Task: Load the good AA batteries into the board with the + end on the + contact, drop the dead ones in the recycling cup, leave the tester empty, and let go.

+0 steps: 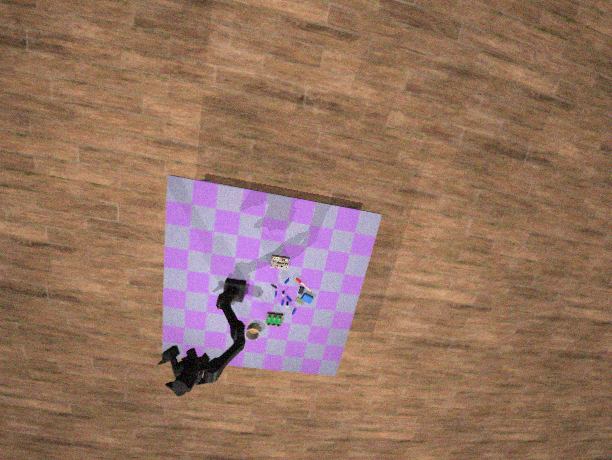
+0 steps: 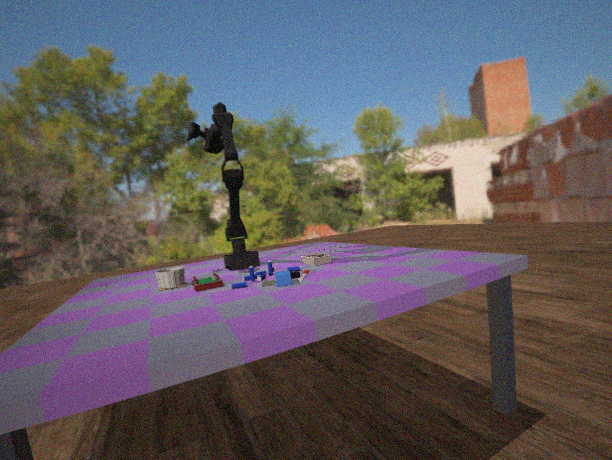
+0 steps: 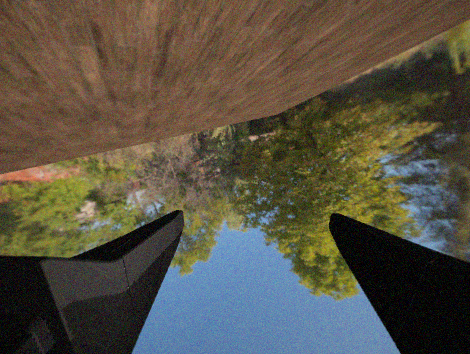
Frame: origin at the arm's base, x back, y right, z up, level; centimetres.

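Seen in the pictures: gripper, between the fingertips: (image 1: 162, 373) (image 2: 195, 144) (image 3: 256, 218); arm's base, origin of its link: (image 1: 231, 292) (image 2: 239, 253).
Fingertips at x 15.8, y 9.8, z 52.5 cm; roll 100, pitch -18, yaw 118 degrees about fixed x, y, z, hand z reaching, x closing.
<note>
Offsets run from my fingertips to a thing's middle. Level surfaces: height alone.
My gripper (image 1: 163, 374) (image 2: 190, 134) (image 3: 256, 218) is open and empty, raised high beyond the table edge, away from the batteries. Several small blue batteries lie or stand mid-table, including one @(dx -57.5, dy +4.2, dz -57.7 cm) (image 1: 294, 311) (image 2: 239, 285) lying near the board and an upright one @(dx -48.6, dy -10.1, dz -55.9 cm) (image 2: 270, 268). Their charge and + ends are too small to tell. The green board @(dx -44.5, dy +11.4, dz -56.6 cm) (image 1: 274, 319) (image 2: 207, 281) has reddish ends. The pale round cup @(dx -30.8, dy +21.2, dz -56.9 cm) (image 1: 253, 330) (image 2: 170, 278) stands beside it; its contents are unclear. A cream box @(dx -44.2, dy -31.6, dz -56.2 cm) (image 1: 280, 261) (image 2: 316, 259) with dark and red marks may be the tester; whether it holds anything is unclear.
A blue block @(dx -65.0, dy -7.2, dz -56.9 cm) (image 1: 306, 298) (image 2: 283, 278) stands by the batteries, near a red-and-white stick @(dx -61.8, dy -15.9, dz -58.0 cm) (image 1: 303, 284) (image 2: 304, 275) and a small dark piece. The arm's base (image 1: 235, 290) (image 2: 242, 260) is on the checkered table @(dz -58.4 cm) (image 1: 200, 255) (image 2: 190, 345).
</note>
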